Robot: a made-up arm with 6 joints.
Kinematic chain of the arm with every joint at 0, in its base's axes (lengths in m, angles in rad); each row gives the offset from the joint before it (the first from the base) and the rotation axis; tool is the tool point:
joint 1: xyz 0 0 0.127 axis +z
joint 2: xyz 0 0.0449 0 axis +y
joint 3: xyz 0 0 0.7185 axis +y
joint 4: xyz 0 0 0.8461 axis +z
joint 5: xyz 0 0 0 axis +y
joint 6: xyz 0 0 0.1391 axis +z
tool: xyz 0 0 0
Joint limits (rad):
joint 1: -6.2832..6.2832
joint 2: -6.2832..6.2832
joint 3: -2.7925..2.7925
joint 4: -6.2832..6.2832
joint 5: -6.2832..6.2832
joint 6: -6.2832..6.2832
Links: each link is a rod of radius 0.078 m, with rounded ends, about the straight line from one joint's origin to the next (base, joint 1, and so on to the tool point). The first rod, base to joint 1, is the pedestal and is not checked.
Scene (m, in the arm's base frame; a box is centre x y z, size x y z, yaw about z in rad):
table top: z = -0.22
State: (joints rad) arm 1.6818 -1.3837 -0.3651 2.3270 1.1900 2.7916
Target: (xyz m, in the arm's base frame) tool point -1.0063 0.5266 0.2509
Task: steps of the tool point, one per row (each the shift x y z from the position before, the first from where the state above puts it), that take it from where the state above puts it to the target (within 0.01 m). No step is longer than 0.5 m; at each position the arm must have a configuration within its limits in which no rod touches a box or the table.
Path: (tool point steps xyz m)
1: -0.4493 0.0927 0.0413
2: -0.3890 0.2233 0.0402
3: -0.2906 0.3245 0.0381
4: -0.1672 0.3858 0.0354
5: -0.0344 0.4016 0.0316
6: 0.0917 0.3729 0.0273
7: 0.1961 0.3054 0.0225

